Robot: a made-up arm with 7 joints. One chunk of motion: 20 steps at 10 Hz.
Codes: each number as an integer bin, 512 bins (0 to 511) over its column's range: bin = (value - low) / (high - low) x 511, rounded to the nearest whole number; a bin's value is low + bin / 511 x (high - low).
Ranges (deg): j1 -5.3..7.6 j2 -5.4..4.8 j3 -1.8..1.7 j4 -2..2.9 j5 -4.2..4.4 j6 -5.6..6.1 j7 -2.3..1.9
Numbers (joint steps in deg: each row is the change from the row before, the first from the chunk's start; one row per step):
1: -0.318 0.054 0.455 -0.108 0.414 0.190 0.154
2: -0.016 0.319 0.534 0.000 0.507 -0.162 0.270
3: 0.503 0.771 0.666 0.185 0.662 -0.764 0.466
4: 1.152 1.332 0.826 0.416 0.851 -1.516 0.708
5: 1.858 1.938 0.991 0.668 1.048 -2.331 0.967
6: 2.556 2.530 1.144 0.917 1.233 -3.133 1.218
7: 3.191 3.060 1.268 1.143 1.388 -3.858 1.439
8: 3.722 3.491 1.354 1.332 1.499 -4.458 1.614
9: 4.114 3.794 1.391 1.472 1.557 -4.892 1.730
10: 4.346 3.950 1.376 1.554 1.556 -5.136 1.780
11: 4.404 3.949 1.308 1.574 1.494 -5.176 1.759
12: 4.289 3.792 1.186 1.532 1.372 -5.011 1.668
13: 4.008 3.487 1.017 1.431 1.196 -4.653 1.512
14: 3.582 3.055 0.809 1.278 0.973 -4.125 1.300
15: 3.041 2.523 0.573 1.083 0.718 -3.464 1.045
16: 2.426 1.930 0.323 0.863 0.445 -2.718 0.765
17: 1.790 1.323 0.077 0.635 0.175 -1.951 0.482
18: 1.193 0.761 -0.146 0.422 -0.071 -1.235 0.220
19: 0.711 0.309 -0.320 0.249 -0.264 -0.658 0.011
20: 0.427 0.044 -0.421 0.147 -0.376 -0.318 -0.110
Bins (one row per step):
1: 197 273 329 197 274 253 299
2: 209 287 341 209 280 238 313
3: 230 309 360 228 289 211 337
4: 256 337 383 252 300 178 366
5: 284 368 407 278 312 143 397
6: 311 397 430 304 323 108 428
7: 336 424 448 328 332 76 455
8: 357 445 460 347 339 50 476
9: 373 461 466 362 342 31 490
10: 382 468 464 371 342 20 496
11: 384 468 454 373 338 19 494
12: 380 461 436 368 331 26 483
13: 369 445 411 358 321 41 464
14: 352 424 381 342 307 64 438
15: 330 397 346 322 292 93 407
16: 306 367 310 299 276 126 373
17: 281 337 274 275 260 159 338
18: 257 309 241 253 245 191 307
19: 238 286 216 235 234 216 281
20: 227 273 201 224 227 231 266

